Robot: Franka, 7 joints.
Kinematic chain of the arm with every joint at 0, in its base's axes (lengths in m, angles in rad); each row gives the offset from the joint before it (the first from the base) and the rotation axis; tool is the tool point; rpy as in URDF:
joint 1: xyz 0 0 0.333 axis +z
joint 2: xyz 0 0 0 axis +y
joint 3: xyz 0 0 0.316 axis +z
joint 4: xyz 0.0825 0 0 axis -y
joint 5: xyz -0.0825 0 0.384 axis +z
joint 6: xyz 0 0 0 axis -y
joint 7: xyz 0.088 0 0 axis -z
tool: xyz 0 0 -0.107 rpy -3.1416 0 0
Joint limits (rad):
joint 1: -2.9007..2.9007
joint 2: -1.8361..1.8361
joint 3: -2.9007..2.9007
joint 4: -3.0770..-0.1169
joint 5: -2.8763..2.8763
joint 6: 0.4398..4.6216
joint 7: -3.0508..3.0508
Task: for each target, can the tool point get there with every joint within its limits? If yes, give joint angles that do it. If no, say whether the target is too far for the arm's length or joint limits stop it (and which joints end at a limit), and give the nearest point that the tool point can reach.
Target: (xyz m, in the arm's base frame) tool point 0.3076 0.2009 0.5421
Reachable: yes | joints 2.3466 1.0685 -2.1368 -2.7868 -0.0670 4.0628 -2.3951
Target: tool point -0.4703 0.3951 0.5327
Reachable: yes | joints -1.1729 -0.2794 -2.4108 -1.8776 -2.2237 1.1866 -1.4896
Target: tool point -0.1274 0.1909 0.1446
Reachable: yes | joints 0.2410 1.2622 1.2421 -2.8136 -0.8837 1.6404 -2.1473
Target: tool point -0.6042 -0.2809 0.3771
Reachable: yes | joints -0.3274 -1.2226 -1.9979 -1.6855 -0.6102 4.1443 -1.3978
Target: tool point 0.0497 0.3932 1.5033
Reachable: no: too far | nearest point 0.0345 0.2730 1.1456 | short by 0.378 m
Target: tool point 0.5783 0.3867 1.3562
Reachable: no: too far | nearest point 0.4010 0.2681 1.0424 | short by 0.379 m
